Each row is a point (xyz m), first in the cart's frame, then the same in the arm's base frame.
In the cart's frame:
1: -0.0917 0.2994 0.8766
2: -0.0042 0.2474 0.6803
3: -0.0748 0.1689 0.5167
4: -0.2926 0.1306 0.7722
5: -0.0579 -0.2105 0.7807
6: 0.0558 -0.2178 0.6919
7: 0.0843 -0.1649 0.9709
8: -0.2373 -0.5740 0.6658
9: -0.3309 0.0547 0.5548
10: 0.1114 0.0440 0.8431
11: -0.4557 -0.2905 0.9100
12: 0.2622 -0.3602 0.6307
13: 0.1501 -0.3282 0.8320
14: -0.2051 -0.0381 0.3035
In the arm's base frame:
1: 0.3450 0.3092 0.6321
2: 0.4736 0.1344 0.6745
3: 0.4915 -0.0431 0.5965
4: 0.2083 0.1071 0.4898
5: 0.0960 -0.1028 0.8287
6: 0.1991 -0.1667 0.9072
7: 0.0743 0.0763 0.9898
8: -0.1479 -0.4423 0.7764
9: 0.2760 -0.1065 0.4244
10: 0.2982 0.1242 0.8989
11: -0.2201 -0.0839 0.5440
12: 0.2427 -0.2959 1.1263
13: 0.0868 -0.1323 1.0712
14: 0.4305 -0.3471 0.5008

